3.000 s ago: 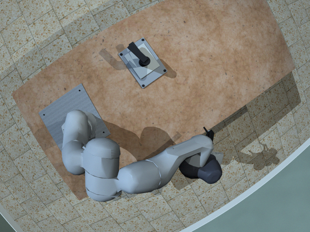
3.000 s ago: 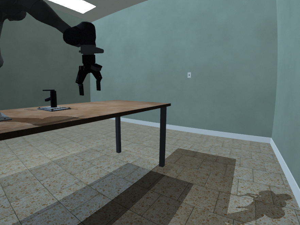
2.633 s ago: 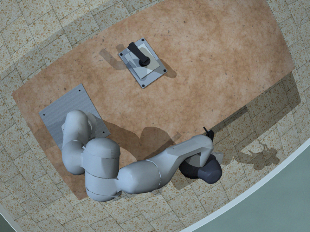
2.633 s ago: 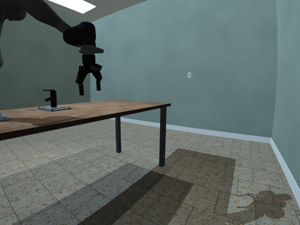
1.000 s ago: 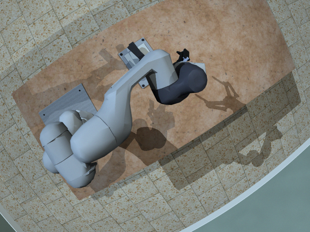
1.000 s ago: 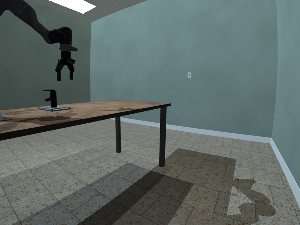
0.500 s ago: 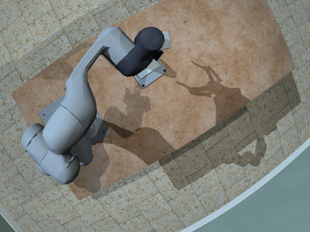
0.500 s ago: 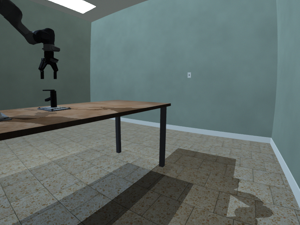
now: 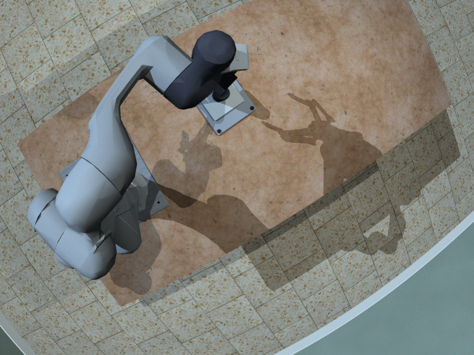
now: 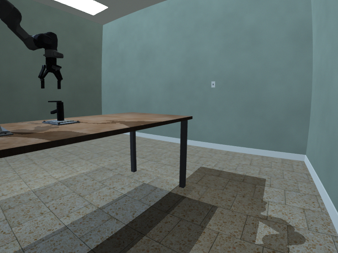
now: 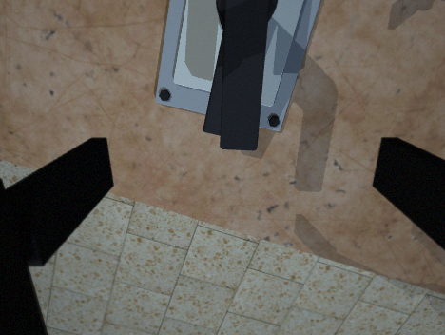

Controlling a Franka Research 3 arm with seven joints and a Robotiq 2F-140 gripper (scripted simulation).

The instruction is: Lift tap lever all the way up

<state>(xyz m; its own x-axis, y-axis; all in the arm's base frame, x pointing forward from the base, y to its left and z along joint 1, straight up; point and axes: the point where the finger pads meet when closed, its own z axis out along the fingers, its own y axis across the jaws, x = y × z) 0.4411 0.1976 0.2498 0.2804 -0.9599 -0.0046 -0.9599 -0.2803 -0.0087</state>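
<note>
Now: hand 10 mm short of the lever, 30 mm to the left of it and 100 mm above it. Round my hand: base plate: 20 mm ahead, 90 mm to the right, 250 mm below.
</note>
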